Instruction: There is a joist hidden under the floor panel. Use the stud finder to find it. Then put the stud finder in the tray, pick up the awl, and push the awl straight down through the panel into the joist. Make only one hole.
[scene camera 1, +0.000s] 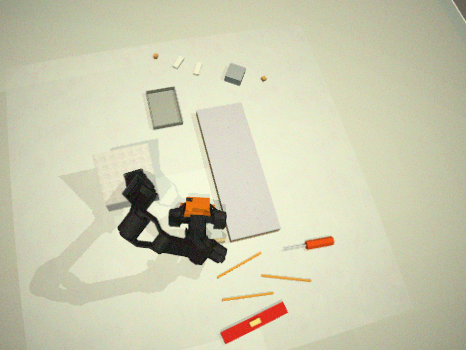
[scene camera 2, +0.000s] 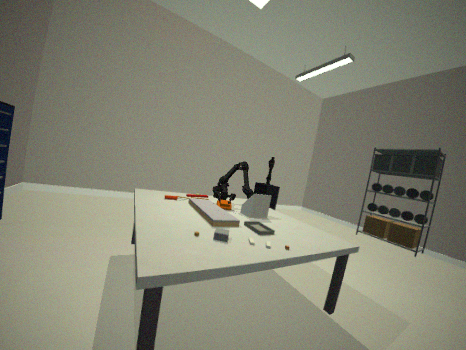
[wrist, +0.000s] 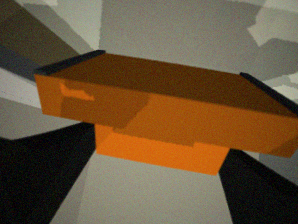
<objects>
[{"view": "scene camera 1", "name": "my gripper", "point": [197, 203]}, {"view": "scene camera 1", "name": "red level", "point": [272, 313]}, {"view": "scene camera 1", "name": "grey tray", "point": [164, 110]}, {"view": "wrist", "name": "my gripper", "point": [160, 133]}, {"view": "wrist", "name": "orange stud finder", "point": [166, 114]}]
</objects>
